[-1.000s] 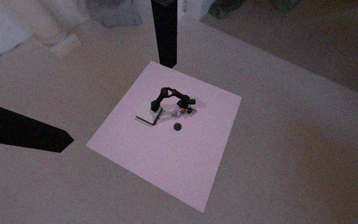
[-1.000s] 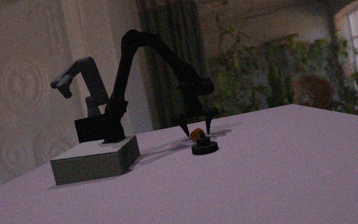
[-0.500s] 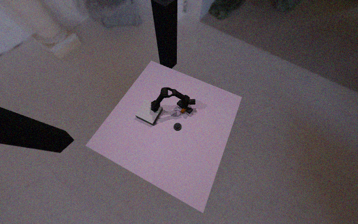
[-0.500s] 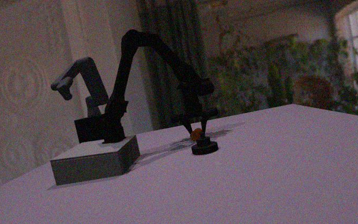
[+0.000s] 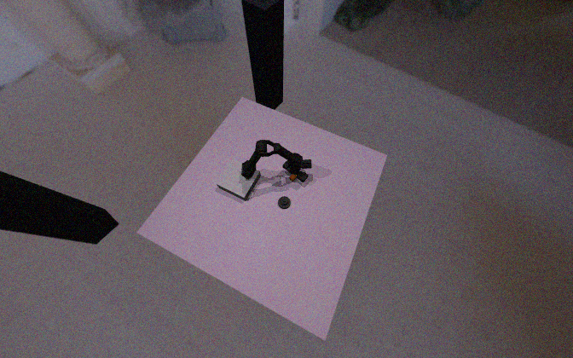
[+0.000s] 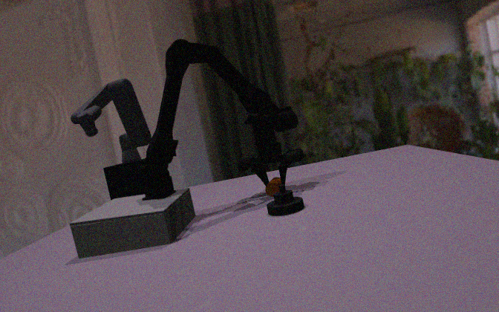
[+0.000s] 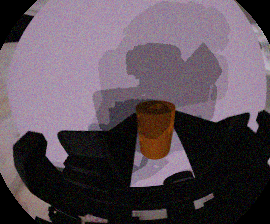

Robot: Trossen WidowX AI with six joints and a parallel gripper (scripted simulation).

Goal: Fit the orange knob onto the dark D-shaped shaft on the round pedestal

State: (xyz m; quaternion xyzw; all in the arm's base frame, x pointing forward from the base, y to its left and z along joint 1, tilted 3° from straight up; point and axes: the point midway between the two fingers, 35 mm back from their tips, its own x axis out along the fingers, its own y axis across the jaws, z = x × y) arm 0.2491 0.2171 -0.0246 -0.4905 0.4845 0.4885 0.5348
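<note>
My gripper tip is now 210 mm to the left of the round pedestal, 60 mm short of it and 20 mm below it. Round my gripper tip: orange knob 20 mm to the right, 10 mm above.
</note>
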